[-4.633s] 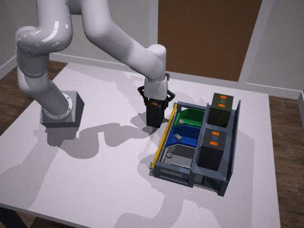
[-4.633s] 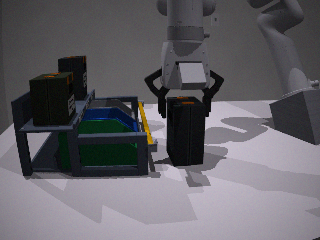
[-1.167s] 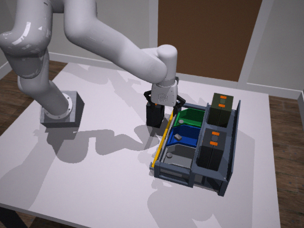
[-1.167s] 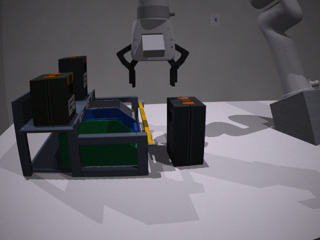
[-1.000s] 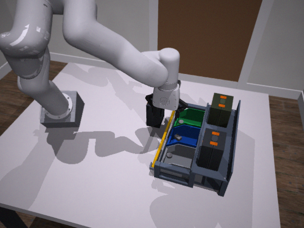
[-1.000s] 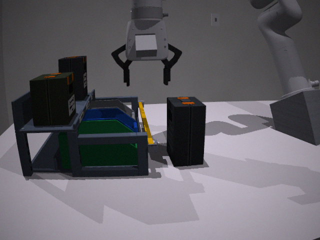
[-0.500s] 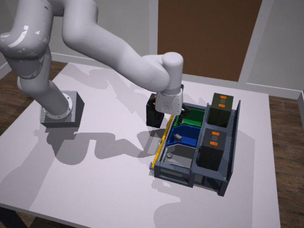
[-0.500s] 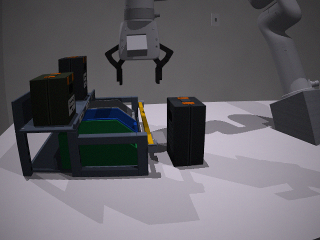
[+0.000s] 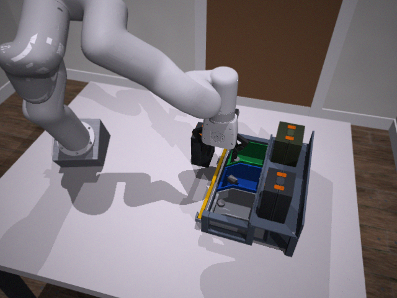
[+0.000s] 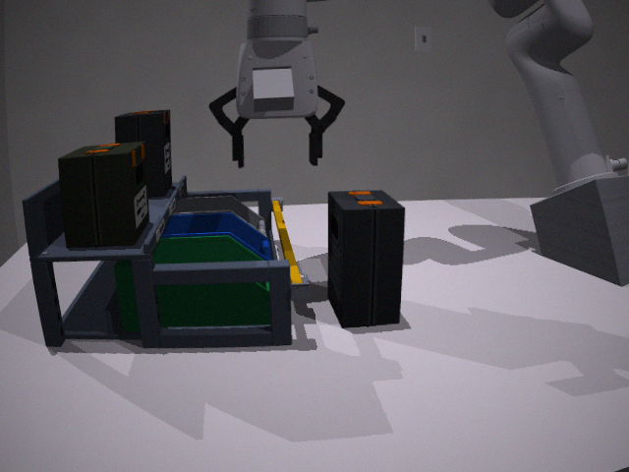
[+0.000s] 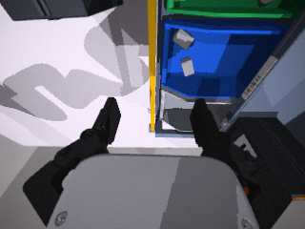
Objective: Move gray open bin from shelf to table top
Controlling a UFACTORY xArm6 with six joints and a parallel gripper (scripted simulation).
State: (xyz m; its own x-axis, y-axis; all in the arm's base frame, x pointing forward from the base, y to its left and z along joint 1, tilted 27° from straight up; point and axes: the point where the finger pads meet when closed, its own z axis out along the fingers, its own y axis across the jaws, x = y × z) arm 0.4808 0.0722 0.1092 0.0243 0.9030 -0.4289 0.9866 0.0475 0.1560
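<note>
Now: the yellow bar 1 cm behind my hand, 1 cm to the left of it and 10 cm below it. The rest, counted from my hand: gray open bin 10 cm ahead, 11 cm to the right, 12 cm below; then blue bin 10 cm ahead, 1 cm to the left, 12 cm below; then dark box 8 cm behind, 12 cm to the left, 9 cm below.
</note>
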